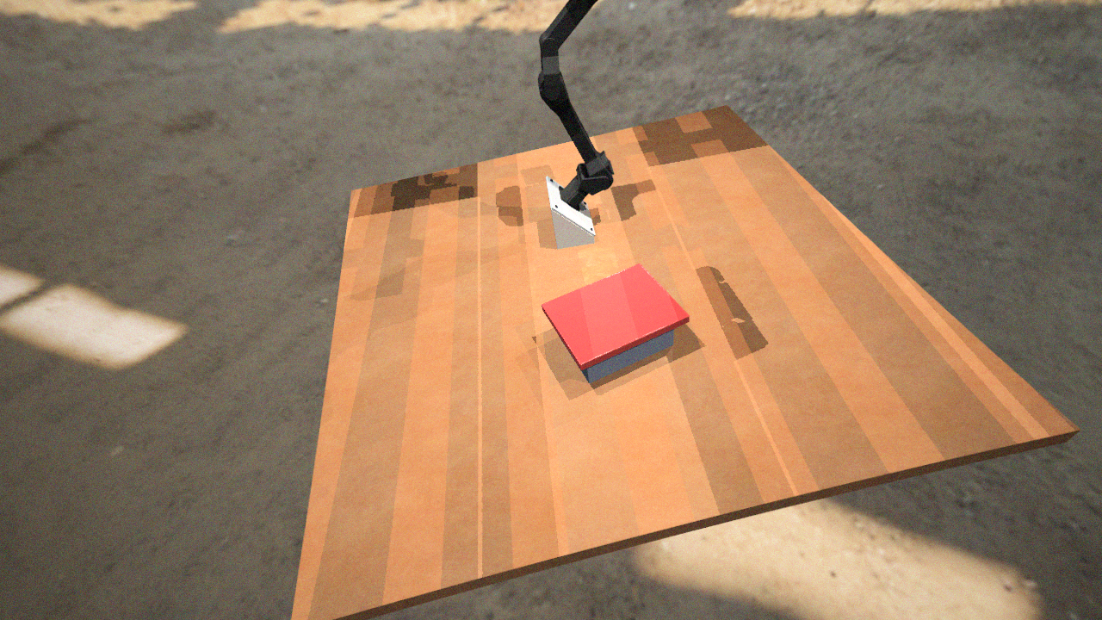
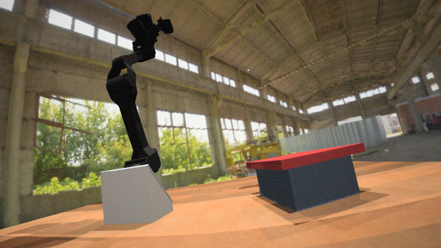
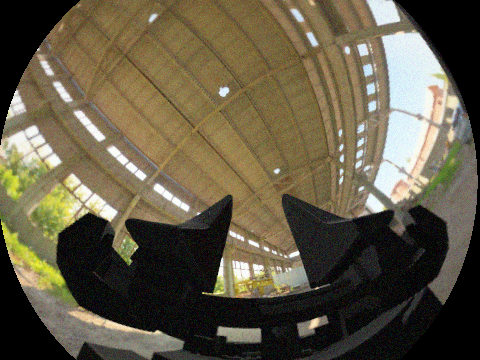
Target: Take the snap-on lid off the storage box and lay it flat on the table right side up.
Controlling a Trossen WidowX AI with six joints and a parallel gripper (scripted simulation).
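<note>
Now: gripper tip 430 mm short of the red lid, 170 mm to the left of it and 740 mm above it. The rest, counted from my gripper tip: storage box 430 mm ahead, 170 mm to the right, 780 mm below.
</note>
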